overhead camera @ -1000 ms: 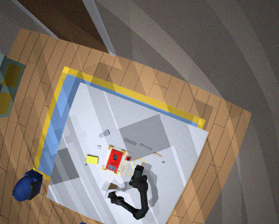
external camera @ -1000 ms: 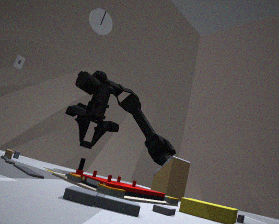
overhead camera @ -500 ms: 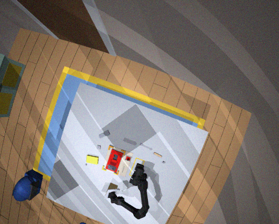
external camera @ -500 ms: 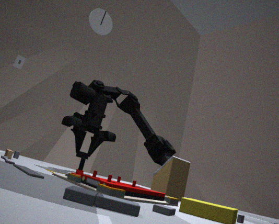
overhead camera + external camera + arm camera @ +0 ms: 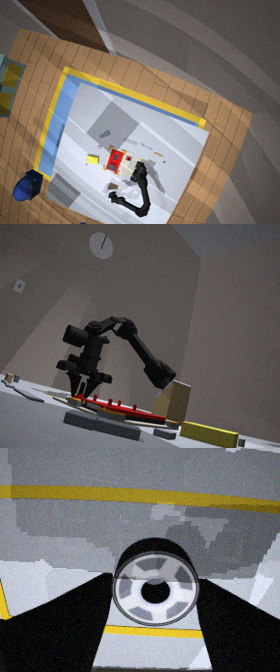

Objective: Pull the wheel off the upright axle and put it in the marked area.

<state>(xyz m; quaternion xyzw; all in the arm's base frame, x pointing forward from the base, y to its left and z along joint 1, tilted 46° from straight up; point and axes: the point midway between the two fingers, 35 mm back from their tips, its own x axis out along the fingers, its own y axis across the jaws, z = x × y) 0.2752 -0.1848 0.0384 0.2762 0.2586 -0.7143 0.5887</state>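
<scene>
Right now my gripper tip is right at the wheel. From my gripper tip the other things lie so: yellow block: 42 cm to the left, 5 cm behind.
</scene>
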